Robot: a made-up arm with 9 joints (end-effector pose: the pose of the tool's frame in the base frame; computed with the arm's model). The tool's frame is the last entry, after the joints.
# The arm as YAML. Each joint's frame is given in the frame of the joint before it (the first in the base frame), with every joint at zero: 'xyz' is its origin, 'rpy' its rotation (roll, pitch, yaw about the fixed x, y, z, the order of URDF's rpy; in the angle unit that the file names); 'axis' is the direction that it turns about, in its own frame. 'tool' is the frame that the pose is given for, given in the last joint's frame.
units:
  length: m
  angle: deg
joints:
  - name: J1
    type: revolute
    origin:
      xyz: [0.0, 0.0, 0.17]
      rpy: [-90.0, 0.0, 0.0]
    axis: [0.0, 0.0, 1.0]
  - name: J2
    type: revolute
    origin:
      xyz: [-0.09, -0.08, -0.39]
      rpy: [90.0, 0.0, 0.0]
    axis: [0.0, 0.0, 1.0]
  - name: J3
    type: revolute
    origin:
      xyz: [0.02, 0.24, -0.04]
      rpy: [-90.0, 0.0, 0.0]
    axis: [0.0, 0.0, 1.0]
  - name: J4
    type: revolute
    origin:
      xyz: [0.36, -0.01, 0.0]
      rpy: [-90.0, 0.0, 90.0]
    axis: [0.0, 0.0, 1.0]
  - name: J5
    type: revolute
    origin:
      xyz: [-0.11, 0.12, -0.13]
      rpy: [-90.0, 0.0, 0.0]
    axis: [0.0, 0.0, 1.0]
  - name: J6
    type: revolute
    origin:
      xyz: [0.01, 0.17, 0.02]
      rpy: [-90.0, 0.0, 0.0]
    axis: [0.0, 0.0, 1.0]
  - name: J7
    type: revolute
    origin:
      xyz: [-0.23, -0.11, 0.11]
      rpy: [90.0, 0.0, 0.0]
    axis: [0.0, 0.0, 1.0]
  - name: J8
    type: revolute
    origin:
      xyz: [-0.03, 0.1, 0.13]
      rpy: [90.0, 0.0, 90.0]
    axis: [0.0, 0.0, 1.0]
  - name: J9
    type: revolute
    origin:
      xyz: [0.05, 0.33, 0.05]
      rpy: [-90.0, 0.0, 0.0]
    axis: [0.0, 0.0, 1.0]
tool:
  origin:
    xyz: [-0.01, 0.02, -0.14]
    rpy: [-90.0, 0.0, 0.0]
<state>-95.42 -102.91 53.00 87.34 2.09 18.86 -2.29 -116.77 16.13</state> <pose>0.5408 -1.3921 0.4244 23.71 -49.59 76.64</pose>
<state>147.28 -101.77 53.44 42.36 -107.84 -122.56 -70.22 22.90 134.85</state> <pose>-0.4699 -0.6103 0.6735 107.52 121.59 -57.29</pose>
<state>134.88 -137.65 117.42 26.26 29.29 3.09 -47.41 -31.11 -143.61</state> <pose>-0.5491 -0.3843 0.9950 -130.71 -10.08 18.55</pose>
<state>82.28 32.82 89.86 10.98 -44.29 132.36 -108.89 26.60 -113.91</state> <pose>-0.3723 -0.4019 0.6150 -71.46 36.00 9.47</pose>
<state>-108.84 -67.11 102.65 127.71 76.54 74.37 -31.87 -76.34 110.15</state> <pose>0.5321 0.1986 0.9437 115.45 -25.39 118.19</pose>
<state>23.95 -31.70 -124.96 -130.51 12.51 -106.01 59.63 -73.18 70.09</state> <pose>-0.3553 -0.3065 1.1202 61.41 108.23 -73.78</pose>
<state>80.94 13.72 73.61 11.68 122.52 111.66 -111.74 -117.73 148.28</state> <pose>-0.2997 -0.0950 -0.2110 -73.78 -63.15 83.59</pose>
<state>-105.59 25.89 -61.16 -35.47 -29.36 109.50 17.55 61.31 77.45</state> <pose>-0.3604 0.1354 0.4163 85.04 -55.00 32.82</pose>
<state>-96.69 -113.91 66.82 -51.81 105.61 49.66 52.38 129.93 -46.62</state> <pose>0.4473 -0.4074 -0.1563 -34.16 46.26 -30.11</pose>
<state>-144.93 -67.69 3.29 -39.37 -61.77 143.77 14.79 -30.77 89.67</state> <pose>-0.2679 -0.4673 0.8185 -139.21 -49.64 16.08</pose>
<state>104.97 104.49 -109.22 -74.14 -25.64 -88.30 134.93 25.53 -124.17</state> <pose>0.7324 -0.8728 -0.1776 98.50 -40.77 0.10</pose>
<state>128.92 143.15 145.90 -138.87 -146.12 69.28 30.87 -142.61 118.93</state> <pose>0.3006 -1.0363 0.3965 -61.89 54.69 -43.75</pose>
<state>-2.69 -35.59 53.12 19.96 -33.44 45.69 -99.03 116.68 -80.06</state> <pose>0.3021 -0.9666 -0.2732 42.41 -87.88 38.20</pose>
